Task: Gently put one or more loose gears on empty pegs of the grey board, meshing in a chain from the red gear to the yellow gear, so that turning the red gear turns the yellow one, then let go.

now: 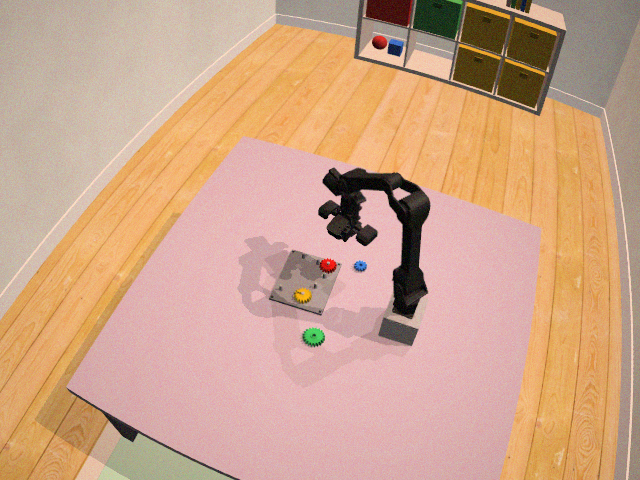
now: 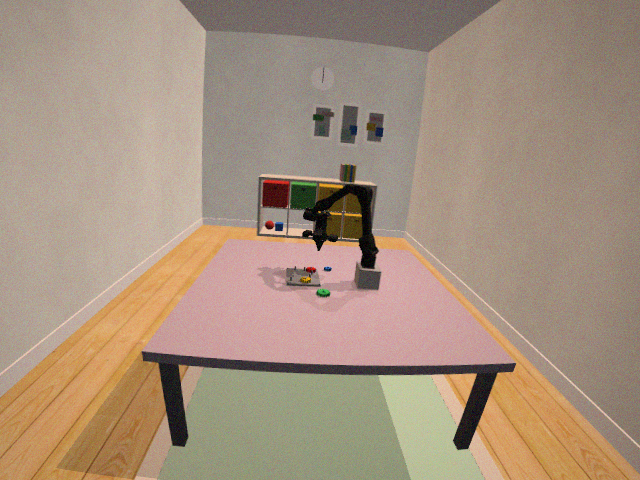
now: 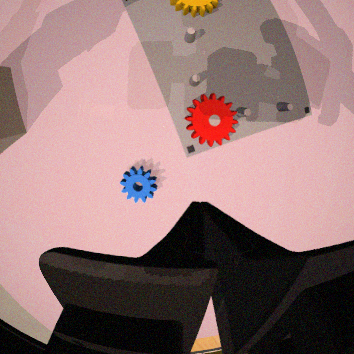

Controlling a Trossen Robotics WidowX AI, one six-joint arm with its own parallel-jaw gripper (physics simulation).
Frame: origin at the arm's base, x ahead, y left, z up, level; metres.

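Seen in the pictures: gripper, between the fingertips: (image 1: 345, 241) (image 2: 318, 250) (image 3: 198, 208); arm's base, origin of its link: (image 1: 405, 306) (image 2: 367, 265).
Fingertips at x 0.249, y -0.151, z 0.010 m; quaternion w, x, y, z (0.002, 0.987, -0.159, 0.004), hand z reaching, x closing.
Pixels of each thing's top centre, then the offset from my fingertips to it.
- grey board, centre of its top: (image 3: 231, 34) (image 1: 306, 276) (image 2: 303, 272) dx +0.076, dy +0.114, dz -0.085 m
- red gear, centre of its top: (image 3: 213, 119) (image 1: 328, 263) (image 2: 311, 268) dx +0.035, dy +0.035, dz -0.090 m
- yellow gear, centre of its top: (image 1: 303, 293) (image 2: 305, 278) dx +0.059, dy +0.177, dz -0.090 m
- small blue gear, centre of its top: (image 3: 137, 186) (image 1: 360, 264) (image 2: 327, 267) dx -0.059, dy -0.012, dz -0.098 m
- larger green gear, centre of its top: (image 1: 313, 335) (image 2: 323, 291) dx -0.029, dy +0.296, dz -0.098 m
The grey board (image 1: 285, 286) (image 2: 294, 282) (image 3: 239, 42) lies flat on the pink table. The red gear (image 1: 328, 265) (image 2: 310, 270) (image 3: 201, 131) sits on a peg at one corner of the board, and the yellow gear (image 1: 302, 295) (image 2: 306, 279) (image 3: 194, 5) on another peg. Empty pegs (image 3: 190, 34) (image 3: 194, 79) stand between them. A small blue gear (image 1: 360, 266) (image 2: 328, 269) (image 3: 130, 182) lies flat on the table beside the board, near the red gear. A larger green gear (image 1: 313, 336) (image 2: 323, 292) lies on the table in front of the board. My gripper (image 1: 344, 234) (image 2: 319, 248) (image 3: 198, 208) is shut and empty, high above the table near the blue gear.
The arm's grey base block (image 1: 400, 326) (image 2: 367, 278) stands to the right of the board. Two more empty pegs (image 3: 246, 112) (image 3: 286, 106) stand beside the red gear. A shelf unit (image 1: 357, 29) with coloured bins stands by the far wall.
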